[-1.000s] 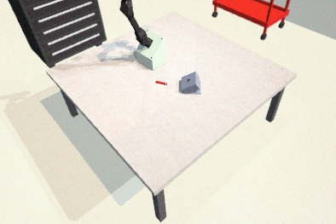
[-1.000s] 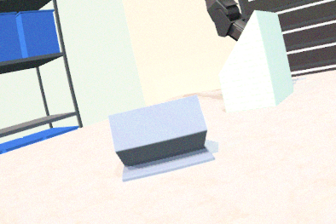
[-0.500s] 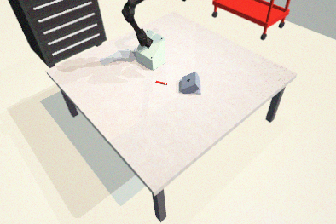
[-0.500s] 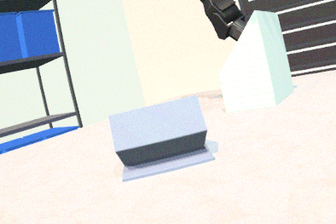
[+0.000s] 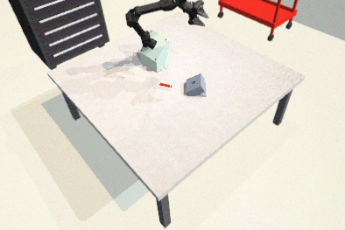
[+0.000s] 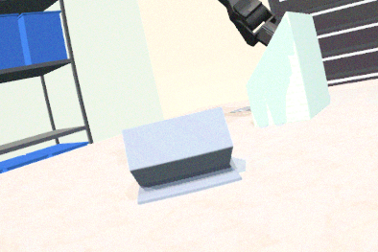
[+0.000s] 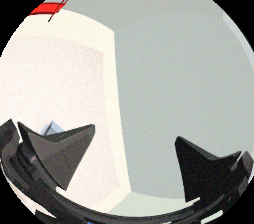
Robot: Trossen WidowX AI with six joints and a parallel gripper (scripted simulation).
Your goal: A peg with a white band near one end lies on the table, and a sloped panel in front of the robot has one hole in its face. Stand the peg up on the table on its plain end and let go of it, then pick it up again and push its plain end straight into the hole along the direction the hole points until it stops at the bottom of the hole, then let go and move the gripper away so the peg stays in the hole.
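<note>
Now: the red peg 16 cm behind my gripper tip, 19 cm to the right of it and 47 cm below it. Round my gripper tip: sloped panel (8 cm to the right, 44 cm below).
</note>
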